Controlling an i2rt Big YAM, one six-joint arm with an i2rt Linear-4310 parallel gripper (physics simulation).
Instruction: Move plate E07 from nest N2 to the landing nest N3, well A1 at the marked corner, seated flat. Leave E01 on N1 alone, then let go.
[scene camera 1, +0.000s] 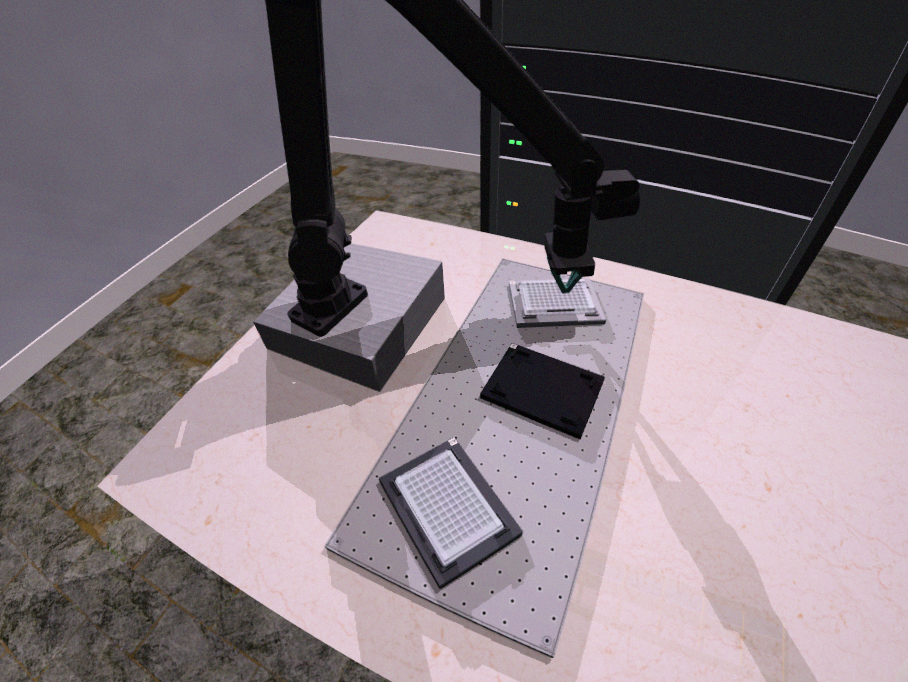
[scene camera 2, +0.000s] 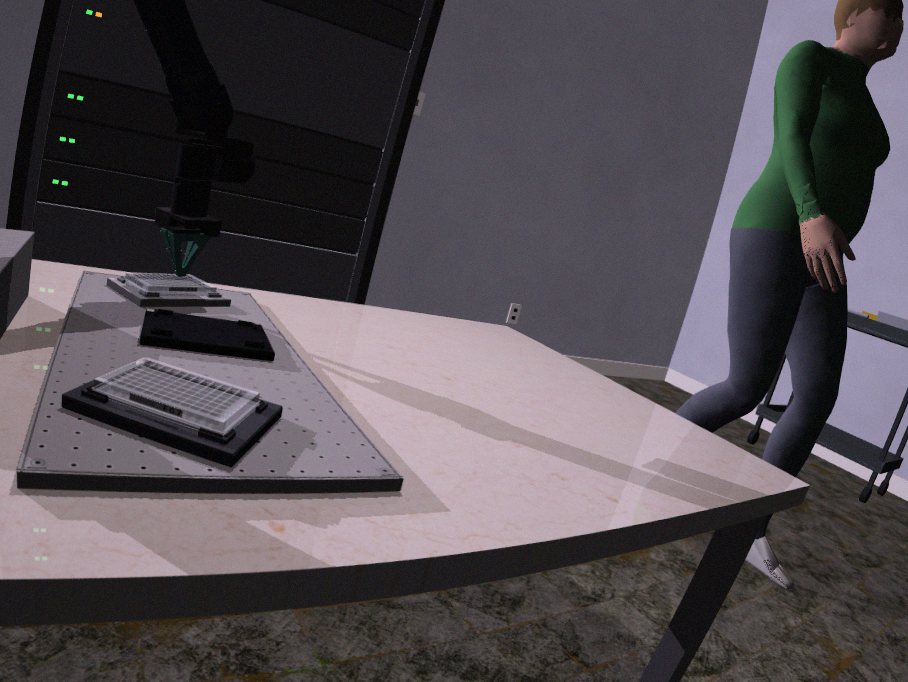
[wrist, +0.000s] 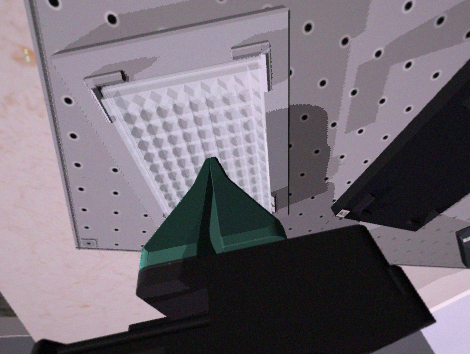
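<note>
My gripper (scene camera 2: 180, 276) is shut and holds nothing. I see the gripper (scene camera 1: 565, 292) from another place as well, and the wrist view has it (wrist: 212, 165) too. Then there is a perforated baseplate (scene camera 1: 548, 480), which scene camera 2 also shows me, with the baseplate (scene camera 2: 313, 438) again in view there, and in the wrist view I find the baseplate (wrist: 356, 81) once more.
</note>
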